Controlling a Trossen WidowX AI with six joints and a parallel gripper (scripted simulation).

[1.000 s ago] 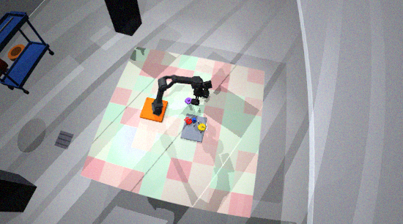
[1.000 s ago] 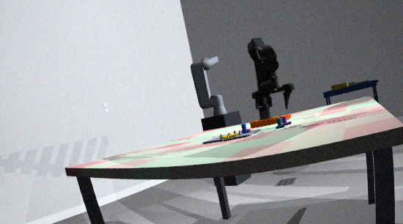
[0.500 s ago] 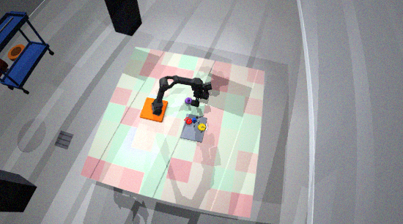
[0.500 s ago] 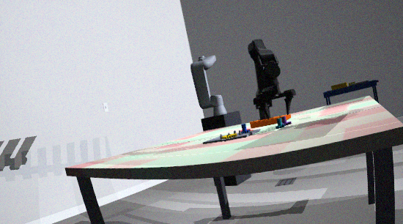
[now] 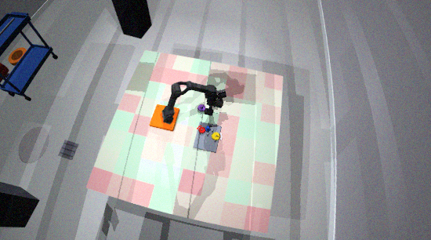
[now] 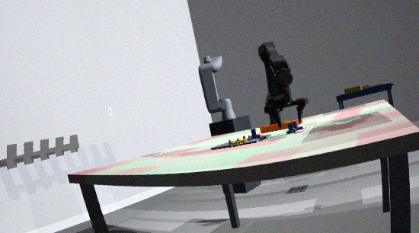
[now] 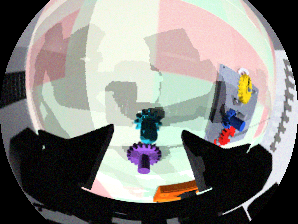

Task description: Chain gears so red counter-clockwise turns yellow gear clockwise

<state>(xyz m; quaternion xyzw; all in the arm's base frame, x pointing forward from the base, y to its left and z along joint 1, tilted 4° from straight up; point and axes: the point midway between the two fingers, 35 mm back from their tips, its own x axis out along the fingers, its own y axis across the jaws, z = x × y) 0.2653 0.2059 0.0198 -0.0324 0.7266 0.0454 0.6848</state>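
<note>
My gripper tip is 4 cm short of the blue gear and 16 cm to the left of it. Also, from my gripper tip: red gear (18 cm to the right, 1 cm below); then purple gear (7 cm behind, 1 cm to the right, 1 cm below); then teal gear (1 cm below).
</note>
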